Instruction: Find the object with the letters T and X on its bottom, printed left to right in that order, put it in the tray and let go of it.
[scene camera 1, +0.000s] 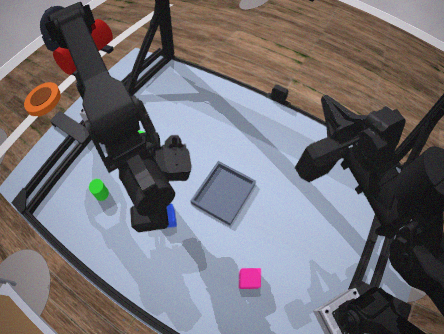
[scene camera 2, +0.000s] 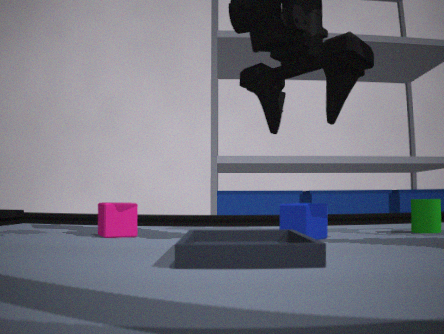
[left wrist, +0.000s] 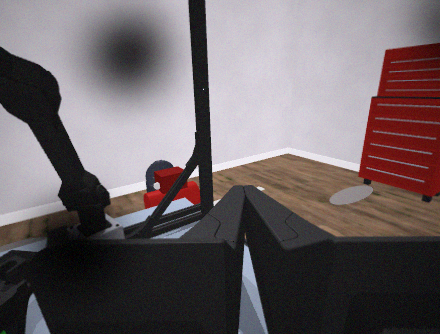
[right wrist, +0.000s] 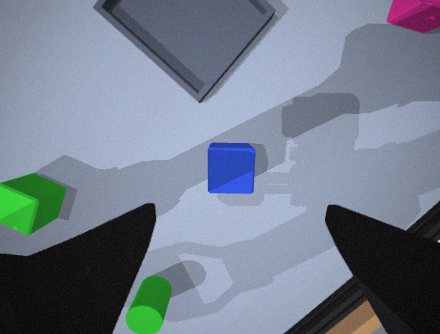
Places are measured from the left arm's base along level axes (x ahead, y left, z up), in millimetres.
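Pixels of known places: left gripper, fingertip midpoint: (scene camera 1: 323, 96) (left wrist: 242, 194); right gripper, fingertip midpoint: (scene camera 2: 300, 129) (right wrist: 241, 212); left arm's base at its link origin: (scene camera 1: 348, 316); right arm's base at its link origin: (left wrist: 94, 226).
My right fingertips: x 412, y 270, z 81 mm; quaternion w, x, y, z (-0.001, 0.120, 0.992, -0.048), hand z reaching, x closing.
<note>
For each thing: its middle in the pictures, then the offset to it from my right fingertips.
- blue cube at the middle of its body: (right wrist: 230, 166) (scene camera 2: 303, 221) (scene camera 1: 165, 216) 1 mm ahead, 2 mm left, 118 mm down
- tray at the middle of its body: (scene camera 2: 245, 245) (right wrist: 185, 12) (scene camera 1: 223, 192) 11 mm ahead, 155 mm right, 132 mm down
- pink cube at the middle of its body: (scene camera 2: 117, 219) (scene camera 1: 249, 278) 217 mm back, 116 mm right, 118 mm down
- green cylinder at the middle of its body: (right wrist: 150, 303) (scene camera 2: 426, 215) (scene camera 1: 98, 190) 136 mm ahead, 150 mm left, 117 mm down
- green cube at the middle of its body: (right wrist: 30, 202) (scene camera 1: 142, 142) 229 mm ahead, 8 mm right, 118 mm down
A blue cube (scene camera 1: 171, 216) (scene camera 2: 302, 220) (right wrist: 231, 169) stands on the table beside the tray (scene camera 1: 224, 193) (scene camera 2: 250, 256) (right wrist: 200, 40), which is dark grey and empty. A pink cube (scene camera 1: 250, 278) (scene camera 2: 118, 220) (right wrist: 415, 15), a green cylinder (scene camera 1: 99, 190) (scene camera 2: 426, 216) (right wrist: 149, 305) and a green cube (scene camera 1: 141, 132) (right wrist: 35, 202) also stand on the table. All bottoms face down, so their letters are hidden. My right gripper (scene camera 2: 302, 128) (right wrist: 241, 212) is wide open and empty, well above the blue cube. My left gripper (left wrist: 242, 194) is shut and empty, raised away from the objects.
In scene camera 1, my right arm partly covers the blue cube and green cube. A black frame edges the table, with an upright post (scene camera 1: 163, 30) (left wrist: 201, 100) at one corner. An orange ring (scene camera 1: 30, 108) and a red machine are beyond the table's left side.
</note>
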